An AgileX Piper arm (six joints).
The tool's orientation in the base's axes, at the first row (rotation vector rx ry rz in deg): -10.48, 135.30, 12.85
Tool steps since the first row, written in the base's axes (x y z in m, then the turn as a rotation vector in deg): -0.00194, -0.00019, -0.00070, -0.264, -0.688, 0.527; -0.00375, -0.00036, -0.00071, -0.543, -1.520, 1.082; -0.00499, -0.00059, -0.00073, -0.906, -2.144, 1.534; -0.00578, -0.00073, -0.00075, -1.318, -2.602, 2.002; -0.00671, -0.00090, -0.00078, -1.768, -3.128, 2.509
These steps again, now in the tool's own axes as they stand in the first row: 0.00188, 0.00012, -0.00085, -0.134, -0.562, -0.698; 0.00319, 0.00031, -0.00210, -0.267, -1.257, -1.457; 0.00411, 0.00033, -0.00297, -0.283, -1.745, -2.155; 0.00469, 0.00034, -0.00352, -0.285, -2.060, -2.862; 0.00539, 0.00036, -0.00416, -0.283, -2.429, -3.636
